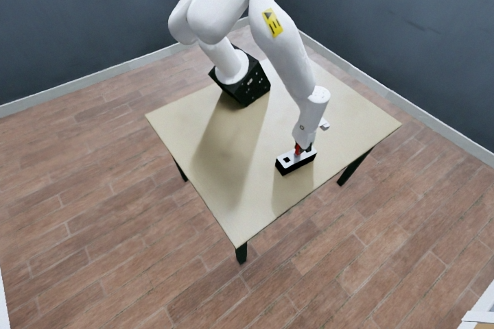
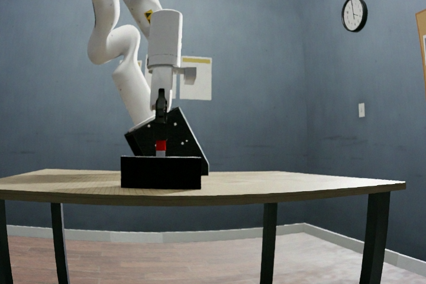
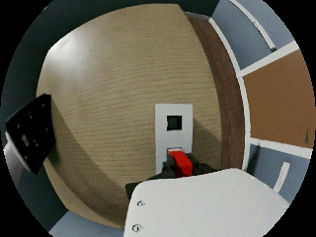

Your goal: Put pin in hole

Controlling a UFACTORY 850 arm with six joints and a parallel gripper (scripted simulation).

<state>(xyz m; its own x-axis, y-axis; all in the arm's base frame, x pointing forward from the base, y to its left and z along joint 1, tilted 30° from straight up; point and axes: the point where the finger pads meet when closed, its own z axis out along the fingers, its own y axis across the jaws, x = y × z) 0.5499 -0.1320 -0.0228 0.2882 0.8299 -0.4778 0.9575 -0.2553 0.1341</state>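
Now: the pin 10 mm below my hand. From my hand the other things lie so: black block: 90 mm below.
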